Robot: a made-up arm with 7 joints.
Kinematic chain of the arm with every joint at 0, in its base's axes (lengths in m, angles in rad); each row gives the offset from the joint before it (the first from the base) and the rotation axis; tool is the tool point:
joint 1: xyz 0 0 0.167 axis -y
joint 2: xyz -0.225 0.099 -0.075 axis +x
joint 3: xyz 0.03 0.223 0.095 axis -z
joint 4: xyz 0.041 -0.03 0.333 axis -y
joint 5: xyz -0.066 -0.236 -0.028 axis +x
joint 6: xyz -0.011 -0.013 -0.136 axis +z
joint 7: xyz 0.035 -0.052 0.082 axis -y
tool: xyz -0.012 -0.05 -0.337
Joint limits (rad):
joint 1: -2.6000..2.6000
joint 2: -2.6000..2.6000
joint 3: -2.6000..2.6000
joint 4: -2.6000..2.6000
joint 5: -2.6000..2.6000
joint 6: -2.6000..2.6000
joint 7: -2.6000..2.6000
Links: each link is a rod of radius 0.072 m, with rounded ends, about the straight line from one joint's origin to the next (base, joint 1, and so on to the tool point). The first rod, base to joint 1, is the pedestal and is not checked.
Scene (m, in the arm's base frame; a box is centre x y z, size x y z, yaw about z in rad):
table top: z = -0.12
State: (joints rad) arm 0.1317 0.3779 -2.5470 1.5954 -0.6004 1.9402 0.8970
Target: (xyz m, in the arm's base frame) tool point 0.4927 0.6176 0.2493
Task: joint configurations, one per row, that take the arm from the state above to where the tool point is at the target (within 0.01 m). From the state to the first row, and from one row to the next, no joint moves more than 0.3 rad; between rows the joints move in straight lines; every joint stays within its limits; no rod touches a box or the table.
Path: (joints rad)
1: -0.0780 0.3462 -2.3225 1.5497 -0.7616 1.9611 0.7911
2: -0.2876 0.3144 -2.0979 1.5040 -0.9228 1.9821 0.6851
3: -0.4973 0.2827 -1.8734 1.4584 -1.0840 2.0030 0.5792
4: -0.7069 0.2509 -1.6489 1.4127 -1.2452 2.0240 0.4733

